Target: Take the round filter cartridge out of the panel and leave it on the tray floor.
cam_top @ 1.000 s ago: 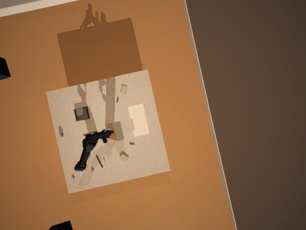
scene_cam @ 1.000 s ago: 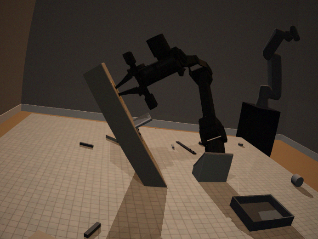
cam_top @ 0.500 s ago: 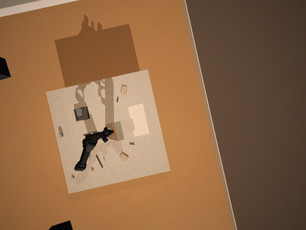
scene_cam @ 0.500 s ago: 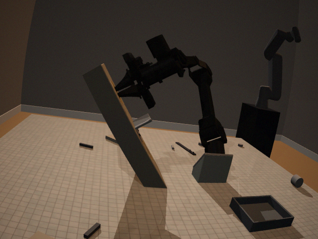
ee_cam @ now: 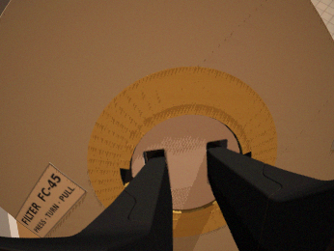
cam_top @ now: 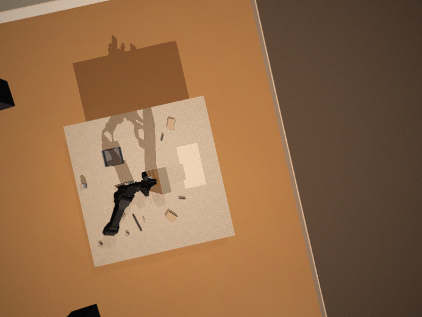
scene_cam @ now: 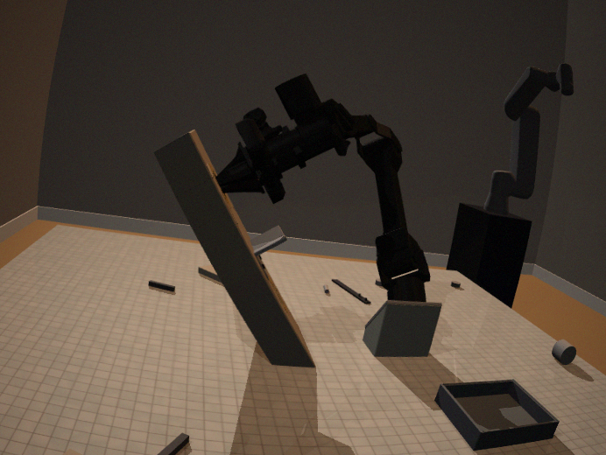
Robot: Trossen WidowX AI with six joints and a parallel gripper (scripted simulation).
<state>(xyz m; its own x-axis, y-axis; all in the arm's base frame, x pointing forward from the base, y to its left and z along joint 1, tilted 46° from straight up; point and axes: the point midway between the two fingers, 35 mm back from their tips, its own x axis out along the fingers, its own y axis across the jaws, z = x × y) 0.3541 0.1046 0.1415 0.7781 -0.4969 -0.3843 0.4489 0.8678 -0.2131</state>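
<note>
Right now the dark bracket is 90 mm behind my gripper tip, 10 mm to the left of it and 90 mm below it. Also, from my gripper tip: service panel: 40 mm behind, 80 mm below; round filter cartridge: 10 mm ahead, 10 mm below; dark square tray: 410 mm behind, 320 mm to the left, 240 mm below.
</note>
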